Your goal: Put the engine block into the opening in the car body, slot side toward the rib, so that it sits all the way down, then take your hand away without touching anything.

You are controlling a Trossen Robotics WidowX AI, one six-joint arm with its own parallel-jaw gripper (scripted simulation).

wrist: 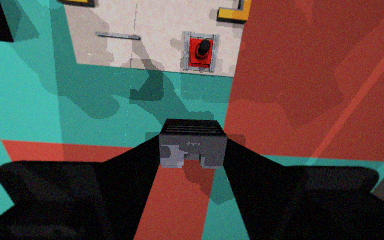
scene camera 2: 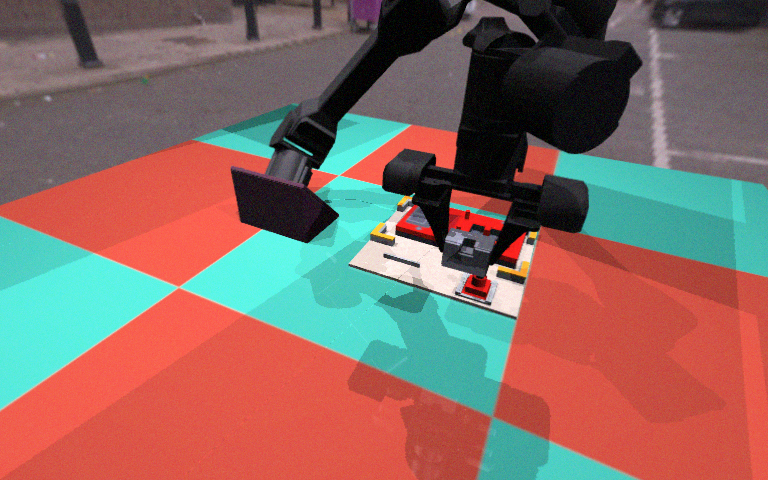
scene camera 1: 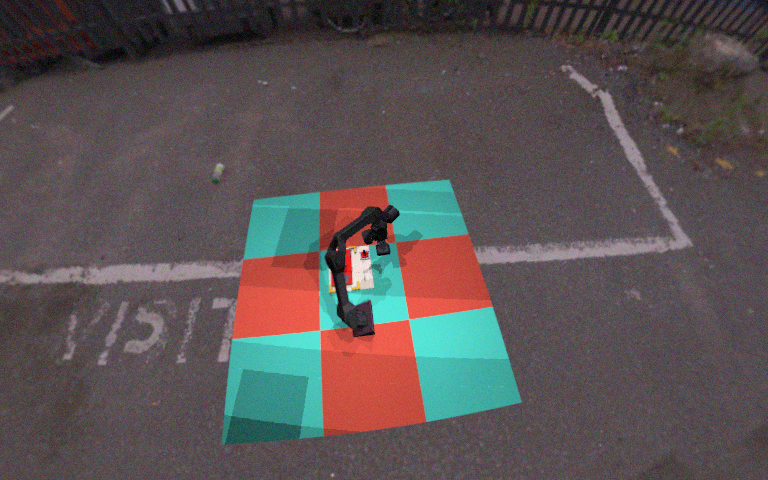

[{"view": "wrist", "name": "my gripper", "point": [191, 139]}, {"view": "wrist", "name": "grey engine block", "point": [179, 139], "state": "held by my gripper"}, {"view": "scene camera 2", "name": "my gripper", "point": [466, 257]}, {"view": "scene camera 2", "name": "grey engine block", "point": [468, 252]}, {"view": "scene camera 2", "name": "red car body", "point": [463, 220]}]
